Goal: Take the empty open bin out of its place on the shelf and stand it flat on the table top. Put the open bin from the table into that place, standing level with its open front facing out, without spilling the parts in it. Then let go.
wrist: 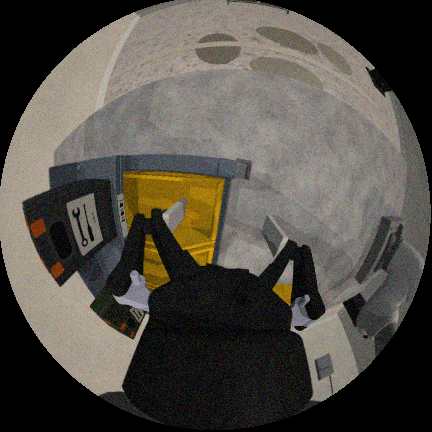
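Where they show: gripper, fingertip midpoint: (225, 215); arm's base, origin of the base link: (388, 249).
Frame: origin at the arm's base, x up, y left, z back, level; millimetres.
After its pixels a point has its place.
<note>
The shelf (170, 163) @[x 25, y -257, z -776 mm] is a blue-grey frame left of centre in the wrist view. A yellow open bin (200, 210) @[x -51, y -175, z -764 mm] stands in one of its places, and no parts show in the visible portion of it. A second yellow bin (156, 274) @[x -8, y -46, z -871 mm] shows beside it, mostly hidden behind the left finger, so its contents cannot be told. Another yellow piece (283, 294) @[x -18, y 42, z -574 mm], seemingly the bin on the table, shows between the gripper body and the right finger, largely hidden. My gripper (225, 215) @[x -26, y -175, z -720 mm] is open and empty. Its left fingertip overlaps the first bin in view; its right fingertip appears over the grey surface.
A black case (85, 222) @[x 93, y -215, z -868 mm] with orange corners and a tool label is at the shelf's left side. A similar dark case (120, 311) @[x 105, y -36, z -910 mm] lies lower, partly hidden. The grey table top (300, 130) @[x -60, y -321, z -573 mm] extends behind and right. The pale robot base (395, 290) is at the right.
</note>
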